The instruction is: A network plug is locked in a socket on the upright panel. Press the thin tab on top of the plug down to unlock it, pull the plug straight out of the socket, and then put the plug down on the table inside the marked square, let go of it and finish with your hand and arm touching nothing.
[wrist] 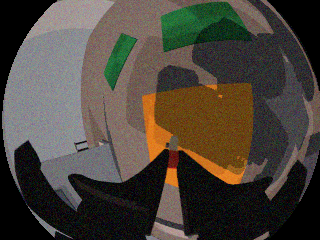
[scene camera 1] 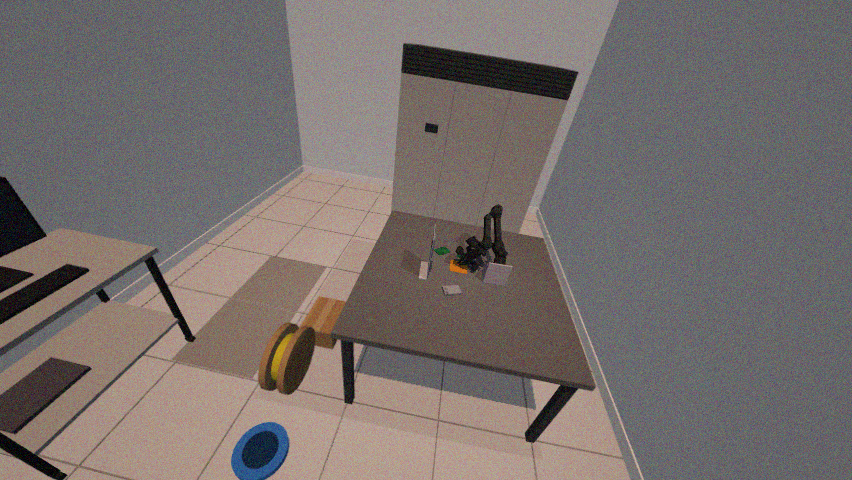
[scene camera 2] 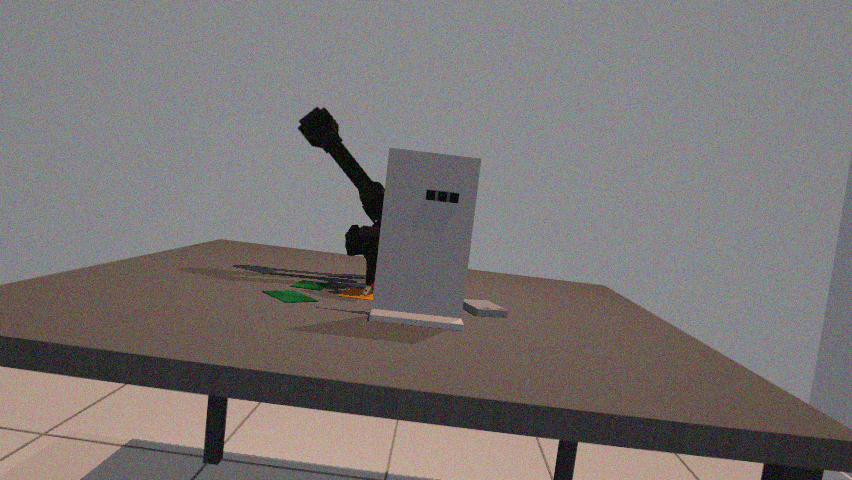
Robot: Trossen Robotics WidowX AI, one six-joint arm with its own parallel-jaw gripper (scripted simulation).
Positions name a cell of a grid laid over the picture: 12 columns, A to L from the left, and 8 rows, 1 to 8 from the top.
Scene:
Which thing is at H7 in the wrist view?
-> The gripper.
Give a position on a grey panel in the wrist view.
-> D6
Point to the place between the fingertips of the gripper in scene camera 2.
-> At F5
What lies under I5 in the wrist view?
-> An orange square.

